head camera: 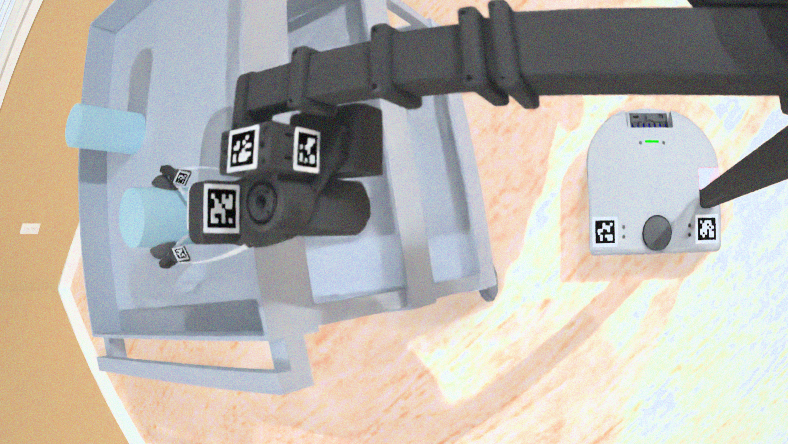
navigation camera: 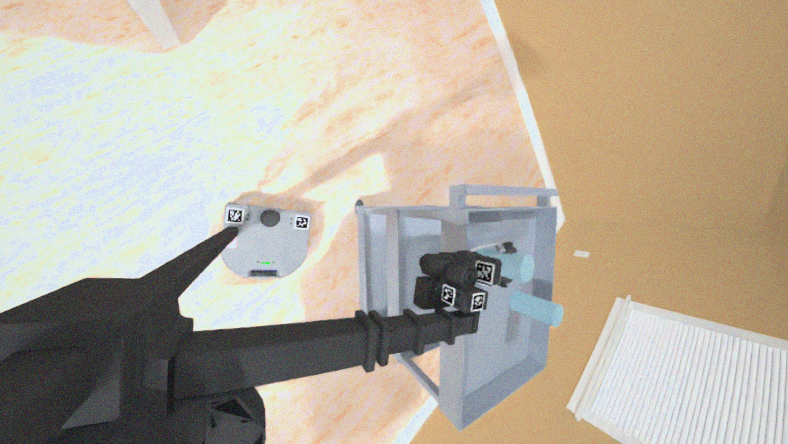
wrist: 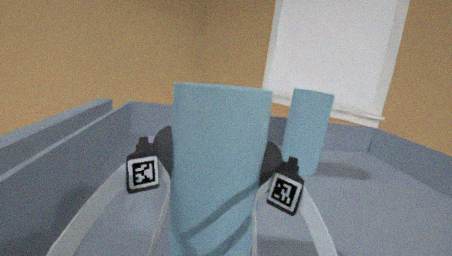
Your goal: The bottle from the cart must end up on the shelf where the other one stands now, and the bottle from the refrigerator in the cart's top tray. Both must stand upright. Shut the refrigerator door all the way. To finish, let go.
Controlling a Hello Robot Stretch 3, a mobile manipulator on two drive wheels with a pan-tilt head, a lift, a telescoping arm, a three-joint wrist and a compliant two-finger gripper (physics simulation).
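Seen in the pictures: gripper, between the fingertips: (navigation camera: 510, 264); robot's base, origin of its link: (head camera: 655, 231) (navigation camera: 269, 217).
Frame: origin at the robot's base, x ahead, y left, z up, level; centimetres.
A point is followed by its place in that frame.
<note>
My gripper (head camera: 164, 216) {x -2.3, y -57.2, z 88.4 cm} (navigation camera: 507, 264) {x -2.3, y -57.2, z 88.4 cm} (wrist: 218, 150) {x -2.3, y -57.2, z 88.4 cm} is shut on an upright light-blue bottle (head camera: 135, 217) {x -2.1, y -54.4, z 93.9 cm} (navigation camera: 522, 267) {x -1.8, y -53.1, z 93.9 cm} (wrist: 220, 185), one pad on each side. It is over the cart's top tray (head camera: 181, 55) {x -28.2, y -66.2, z 79.4 cm} (navigation camera: 490, 358) {x -36.8, y -68.3, z 79.4 cm} (wrist: 380, 205). The held bottle's base is out of sight, so I cannot tell whether it touches the tray. A second light-blue bottle (head camera: 104, 129) {x -16.4, y -74.5, z 88.6 cm} (navigation camera: 535, 308) {x -16.5, y -74.5, z 88.2 cm} (wrist: 310, 130) stands upright in the tray near its far wall, to the right of the held one in the wrist view. The refrigerator and its shelf do not show.
The grey-blue cart has raised tray walls, a handle bar (head camera: 190, 369) {x 16.7, y -54.1, z 86.4 cm} (navigation camera: 504, 190) {x 17.5, y -53.1, z 86.4 cm} at one end and a lower tray (head camera: 352, 270) {x 5.4, y -53.4, z 47.1 cm}. A tan wall (head camera: 33, 330) {x 49.7, y -265.6, z 35.9 cm} (navigation camera: 661, 137) {x 87.9, y -228.3, z 88.9 cm} and a window (navigation camera: 694, 375) {x -56.2, y -195.7, z 118.7 cm} (wrist: 335, 55) are beyond it. My base (head camera: 653, 176) {x -11.5, y -0.4, z 16.0 cm} (navigation camera: 267, 242) {x -10.1, y 0.1, z 16.0 cm} is beside the cart.
</note>
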